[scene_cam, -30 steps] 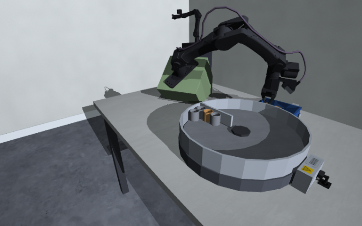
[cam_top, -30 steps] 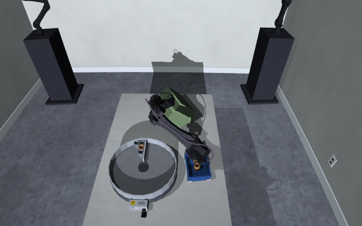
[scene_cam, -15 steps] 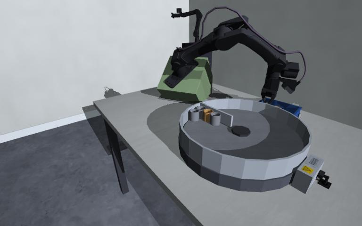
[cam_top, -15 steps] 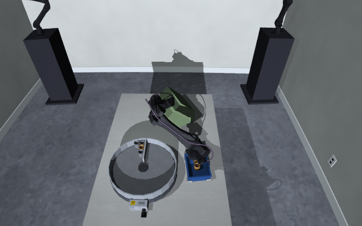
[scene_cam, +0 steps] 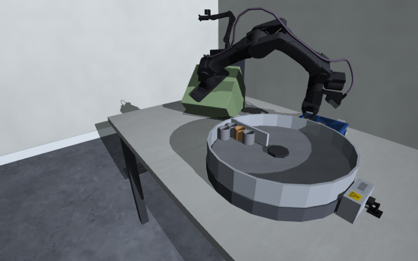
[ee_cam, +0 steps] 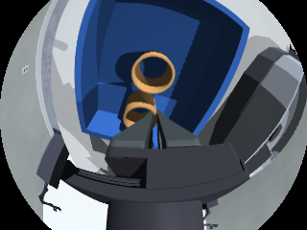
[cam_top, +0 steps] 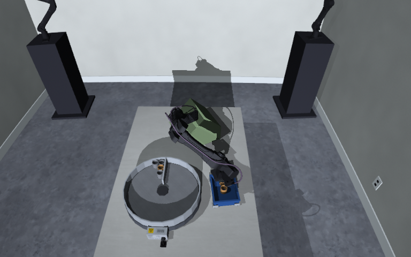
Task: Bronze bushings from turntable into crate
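Now: the blue crate 5 cm ahead of my hand, 2 cm to the left of it and 2 cm below it. Round my hand: turntable: 33 cm to the right, 6 cm ahead, 1 cm above.
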